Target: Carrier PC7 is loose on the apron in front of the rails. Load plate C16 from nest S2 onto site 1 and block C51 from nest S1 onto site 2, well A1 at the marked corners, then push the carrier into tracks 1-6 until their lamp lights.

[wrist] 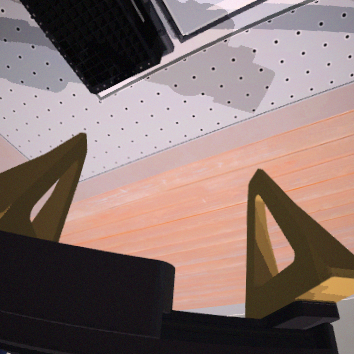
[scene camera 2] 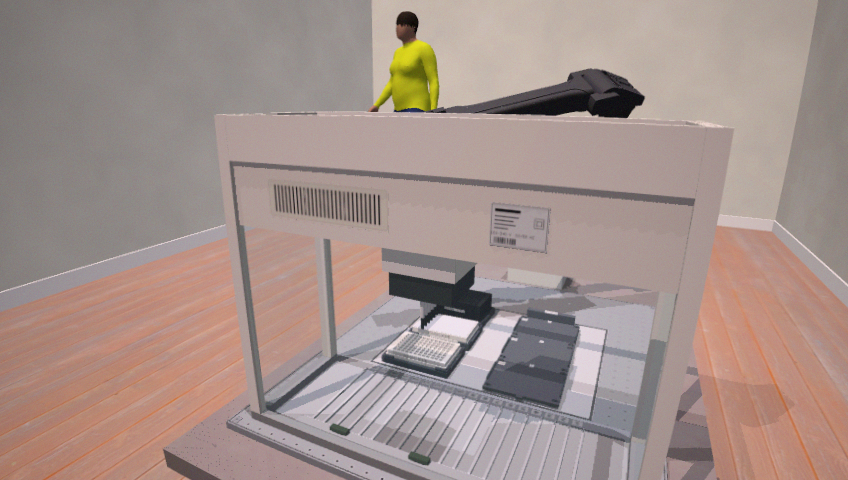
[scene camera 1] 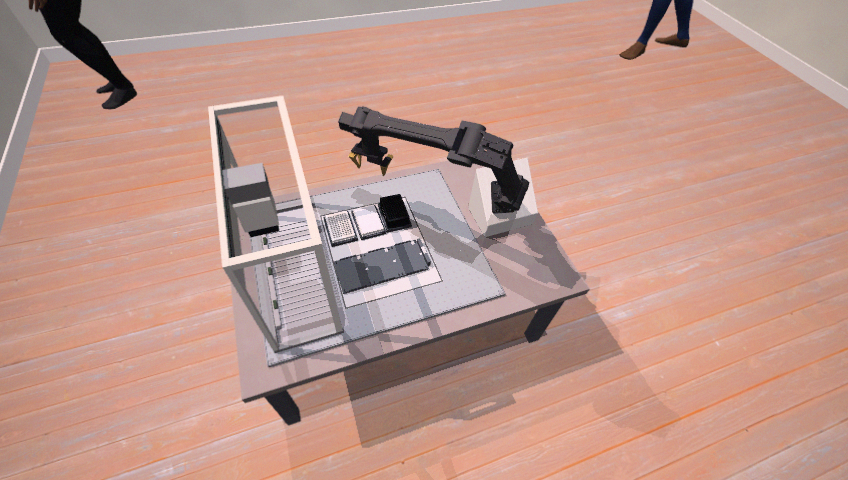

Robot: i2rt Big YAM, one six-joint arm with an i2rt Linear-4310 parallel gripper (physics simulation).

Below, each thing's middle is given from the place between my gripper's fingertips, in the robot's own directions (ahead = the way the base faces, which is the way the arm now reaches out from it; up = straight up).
Now: the black well plate (scene camera 1: 393, 208) 7 cm behind my hand, 6 cm to the left of it and 16 cm below it. The rest, counted from my hand: grey head (scene camera 1: 258, 217) 36 cm ahead, 24 cm to the left, 14 cm above; then dark carrier (scene camera 1: 355, 272) 1 cm ahead, 28 cm to the left, 18 cm below.
